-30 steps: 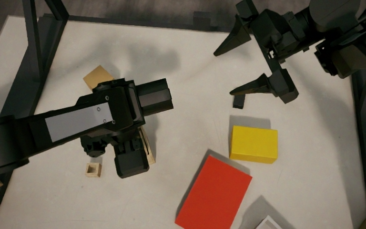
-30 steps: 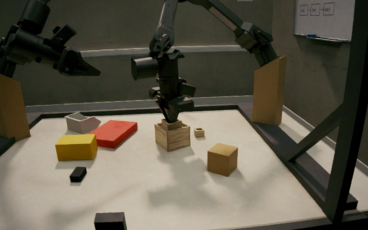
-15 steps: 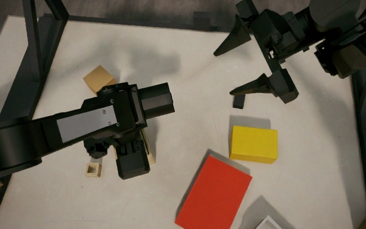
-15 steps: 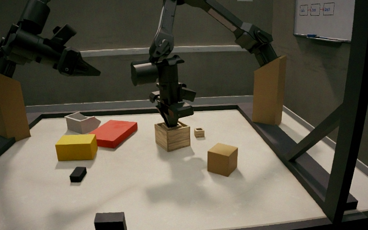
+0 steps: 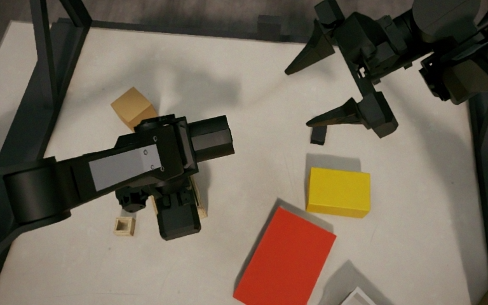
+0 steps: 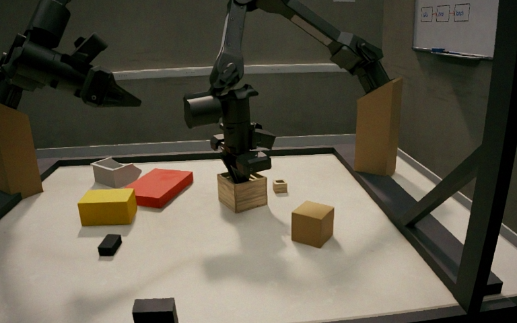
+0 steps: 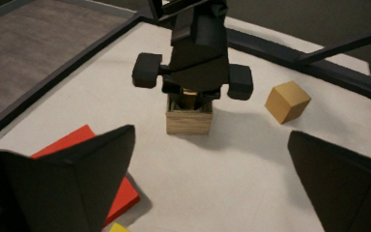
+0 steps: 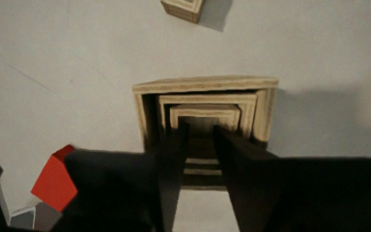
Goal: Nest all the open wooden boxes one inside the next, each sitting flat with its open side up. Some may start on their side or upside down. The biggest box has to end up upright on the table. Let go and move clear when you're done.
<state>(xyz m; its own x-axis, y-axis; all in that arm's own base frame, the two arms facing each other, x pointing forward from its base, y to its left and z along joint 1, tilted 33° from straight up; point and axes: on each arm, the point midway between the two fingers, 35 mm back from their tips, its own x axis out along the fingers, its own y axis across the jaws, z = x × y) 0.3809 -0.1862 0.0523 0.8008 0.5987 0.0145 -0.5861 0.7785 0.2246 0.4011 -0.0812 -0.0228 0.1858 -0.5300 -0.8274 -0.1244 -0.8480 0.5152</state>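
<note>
Right now the biggest wooden box is 5 cm below my right hand. Round my right hand: tan cube (17 cm behind, 12 cm to the right, 4 cm below); red slab (20 cm to the left, 10 cm ahead, 6 cm below); smallest wooden box (9 cm to the right, 6 cm below, 6 cm ahead).
</note>
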